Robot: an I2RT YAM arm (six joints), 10 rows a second.
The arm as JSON. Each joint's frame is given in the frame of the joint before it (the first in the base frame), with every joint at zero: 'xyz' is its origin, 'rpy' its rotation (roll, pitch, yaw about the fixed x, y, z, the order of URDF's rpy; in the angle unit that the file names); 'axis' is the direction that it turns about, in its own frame. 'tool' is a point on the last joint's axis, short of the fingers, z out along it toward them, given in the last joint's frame.
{
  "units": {
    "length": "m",
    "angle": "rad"
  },
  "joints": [
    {
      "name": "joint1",
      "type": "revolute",
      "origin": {
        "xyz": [
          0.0,
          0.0,
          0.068
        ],
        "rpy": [
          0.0,
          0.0,
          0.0
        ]
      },
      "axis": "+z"
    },
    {
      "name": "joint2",
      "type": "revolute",
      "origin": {
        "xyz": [
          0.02,
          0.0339,
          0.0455
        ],
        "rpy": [
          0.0,
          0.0,
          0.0
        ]
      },
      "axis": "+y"
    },
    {
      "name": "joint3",
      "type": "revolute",
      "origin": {
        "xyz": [
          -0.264,
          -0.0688,
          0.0
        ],
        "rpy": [
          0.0,
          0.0,
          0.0
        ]
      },
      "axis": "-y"
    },
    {
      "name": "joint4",
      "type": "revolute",
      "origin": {
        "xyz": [
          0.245,
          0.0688,
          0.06
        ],
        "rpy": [
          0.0,
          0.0,
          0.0
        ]
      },
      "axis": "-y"
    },
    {
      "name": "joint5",
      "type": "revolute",
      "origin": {
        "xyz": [
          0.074,
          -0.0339,
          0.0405
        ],
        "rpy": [
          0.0,
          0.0,
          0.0
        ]
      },
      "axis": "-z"
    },
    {
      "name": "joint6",
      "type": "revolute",
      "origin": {
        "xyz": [
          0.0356,
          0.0,
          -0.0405
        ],
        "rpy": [
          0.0,
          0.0,
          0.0
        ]
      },
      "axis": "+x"
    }
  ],
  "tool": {
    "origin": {
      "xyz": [
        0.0,
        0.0,
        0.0
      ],
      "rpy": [
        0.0,
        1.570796,
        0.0
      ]
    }
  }
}
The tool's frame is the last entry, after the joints.
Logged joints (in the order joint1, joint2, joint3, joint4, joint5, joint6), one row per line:
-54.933 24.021 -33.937 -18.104 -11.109 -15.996
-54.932 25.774 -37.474 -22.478 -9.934 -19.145
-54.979 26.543 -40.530 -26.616 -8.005 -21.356
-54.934 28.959 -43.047 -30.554 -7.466 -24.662
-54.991 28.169 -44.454 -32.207 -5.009 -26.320
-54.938 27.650 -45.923 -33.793 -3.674 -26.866
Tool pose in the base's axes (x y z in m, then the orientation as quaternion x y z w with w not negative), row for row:
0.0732 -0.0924 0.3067 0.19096 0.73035 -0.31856 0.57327
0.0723 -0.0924 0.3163 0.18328 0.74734 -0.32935 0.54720
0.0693 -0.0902 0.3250 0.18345 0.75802 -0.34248 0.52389
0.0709 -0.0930 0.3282 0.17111 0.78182 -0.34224 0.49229
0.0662 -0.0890 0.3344 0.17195 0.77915 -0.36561 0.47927
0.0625 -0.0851 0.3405 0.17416 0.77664 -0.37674 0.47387
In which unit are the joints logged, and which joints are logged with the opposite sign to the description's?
The joints are logged in degrees. Opposite sign: joint3.
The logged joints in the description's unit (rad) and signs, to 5 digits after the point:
-0.95876 0.41925 0.59231 -0.31597 -0.19389 -0.27918
-0.95874 0.44984 0.65404 -0.39232 -0.17338 -0.33414
-0.95956 0.46326 0.70738 -0.46454 -0.13971 -0.37273
-0.95878 0.50543 0.75131 -0.53327 -0.13031 -0.43043
-0.95977 0.49164 0.77587 -0.56212 -0.08742 -0.45937
-0.95885 0.48258 0.80151 -0.58980 -0.06412 -0.46890

